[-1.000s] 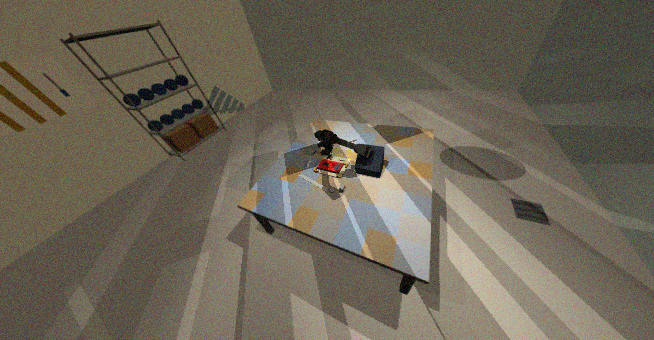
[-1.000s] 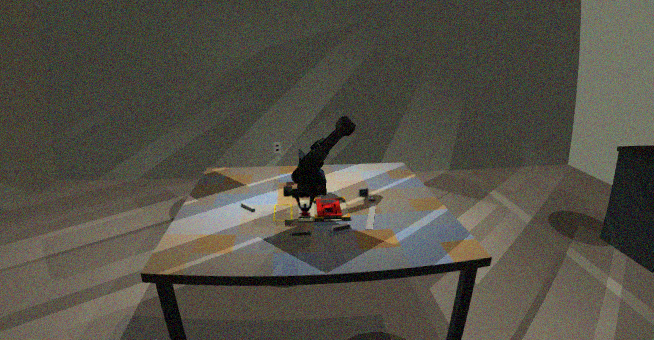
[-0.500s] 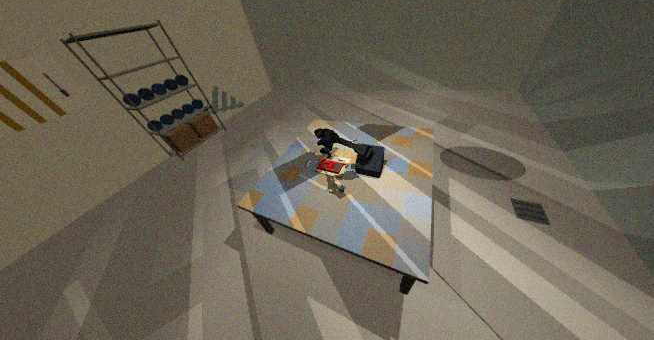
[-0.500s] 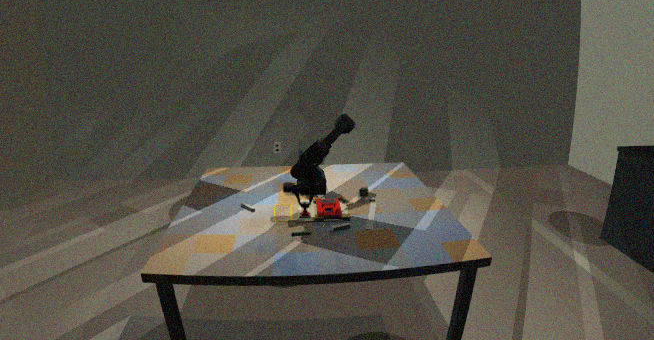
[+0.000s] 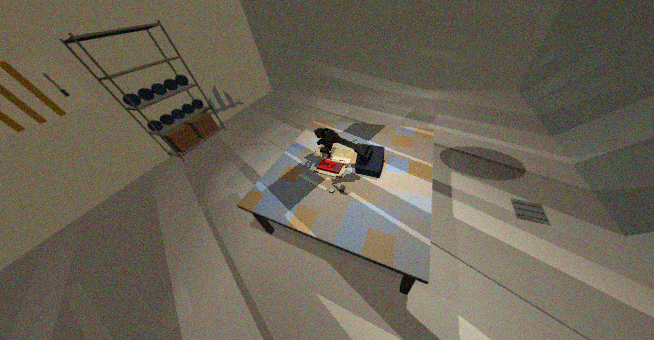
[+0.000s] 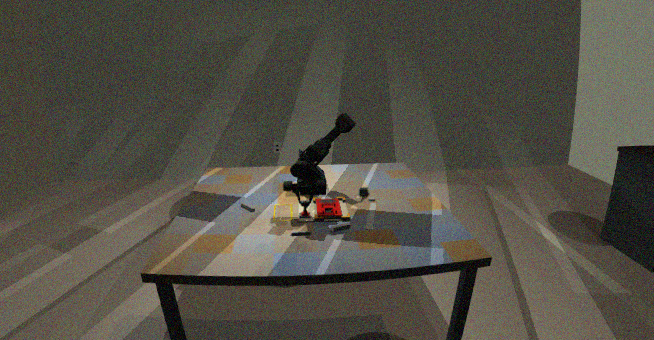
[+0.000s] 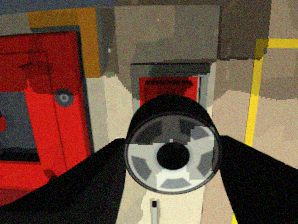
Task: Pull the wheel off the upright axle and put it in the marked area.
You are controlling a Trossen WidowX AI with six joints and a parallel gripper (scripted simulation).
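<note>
The pale base plate lies 9 cm to the left of my gripper tip, 6 cm behind it and 5 cm below it. From my gripper tip the other things lie so: grey cube 28 cm to the left, 27 cm behind, 4 cm below; dark wheel right at my gripper tip; pale bar 16 cm to the left, 13 cm ahead, 5 cm below.
</note>
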